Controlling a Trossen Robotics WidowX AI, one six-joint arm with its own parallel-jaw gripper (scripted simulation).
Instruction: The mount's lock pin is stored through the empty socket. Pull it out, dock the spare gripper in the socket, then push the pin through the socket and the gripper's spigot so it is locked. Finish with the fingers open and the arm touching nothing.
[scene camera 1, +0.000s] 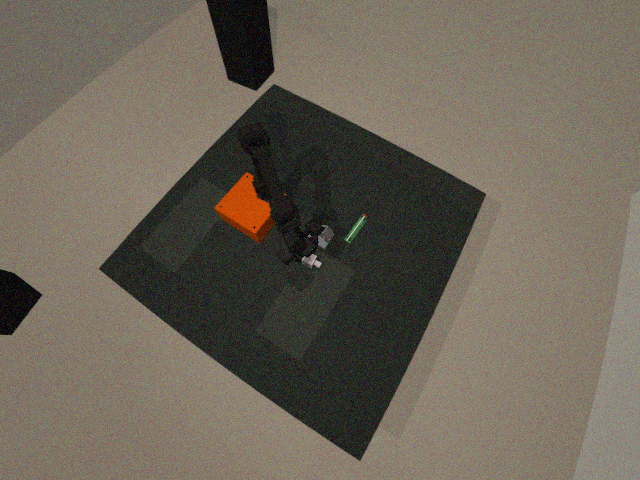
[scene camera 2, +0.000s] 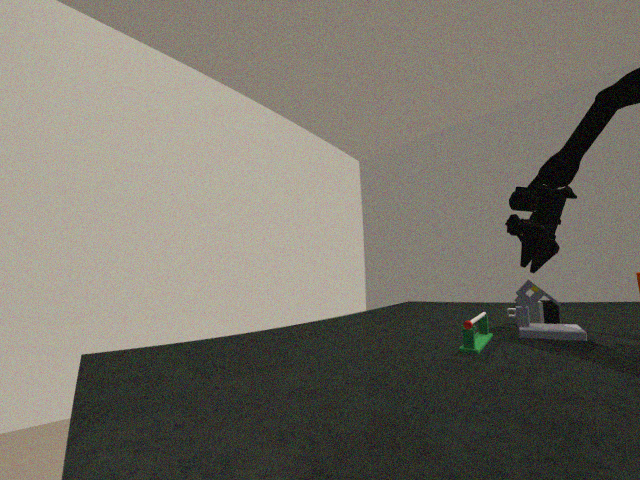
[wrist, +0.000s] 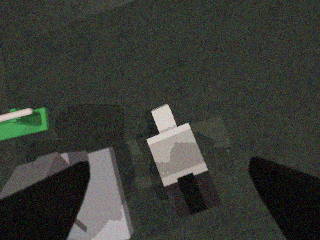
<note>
My gripper is open, holding nothing. I also see a spare gripper and a green cradle.
My gripper also shows in scene camera 1 and in the wrist view.
</note>
